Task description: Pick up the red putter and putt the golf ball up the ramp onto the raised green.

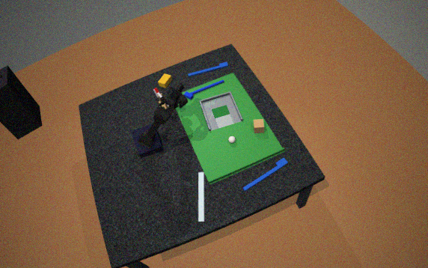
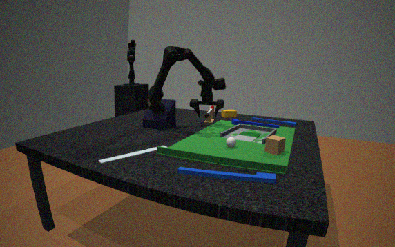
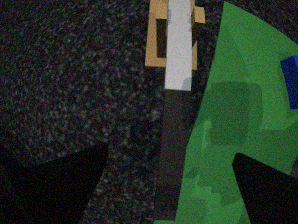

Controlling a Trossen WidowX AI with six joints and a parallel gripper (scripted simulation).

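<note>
Right now my gripper tip is 11 cm to the right of the red putter, 2 cm past it and 1 cm below it. The rest, counted from my gripper tip: tan stand: 13 cm to the left, 2 cm below, 2 cm behind; then green mat: 24 cm ahead, 21 cm to the right, 5 cm below; then blue putter: 26 cm ahead, 10 cm to the left, 3 cm below.
</note>
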